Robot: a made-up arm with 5 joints. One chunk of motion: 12 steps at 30 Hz.
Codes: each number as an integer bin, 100 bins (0 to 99) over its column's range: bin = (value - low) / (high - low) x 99, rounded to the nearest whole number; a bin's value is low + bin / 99 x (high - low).
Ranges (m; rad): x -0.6..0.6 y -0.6..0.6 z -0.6..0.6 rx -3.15..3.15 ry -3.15..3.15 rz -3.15..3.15
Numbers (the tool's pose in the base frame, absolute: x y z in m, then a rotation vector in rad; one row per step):
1: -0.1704 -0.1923 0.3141 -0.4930 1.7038 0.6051
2: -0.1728 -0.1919 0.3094 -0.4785 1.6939 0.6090
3: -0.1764 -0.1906 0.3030 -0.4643 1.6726 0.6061
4: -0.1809 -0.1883 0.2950 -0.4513 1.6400 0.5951
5: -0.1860 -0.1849 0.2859 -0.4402 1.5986 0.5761
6: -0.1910 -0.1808 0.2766 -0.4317 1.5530 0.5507
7: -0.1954 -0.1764 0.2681 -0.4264 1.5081 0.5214
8: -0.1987 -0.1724 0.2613 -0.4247 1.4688 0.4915
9: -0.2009 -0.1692 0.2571 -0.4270 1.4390 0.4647
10: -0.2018 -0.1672 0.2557 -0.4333 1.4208 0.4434
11: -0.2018 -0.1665 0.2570 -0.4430 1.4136 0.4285
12: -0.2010 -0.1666 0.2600 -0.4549 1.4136 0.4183
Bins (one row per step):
1: 35 34 75 42 76 59
2: 35 34 75 42 76 59
3: 35 34 74 42 76 59
4: 35 34 74 42 75 59
5: 34 34 73 43 75 59
6: 34 35 72 43 74 58
7: 33 35 72 43 73 58
8: 33 35 71 43 73 57
9: 33 36 71 43 72 57
10: 33 36 71 43 72 56
11: 33 36 71 43 72 56
12: 33 36 71 42 72 56

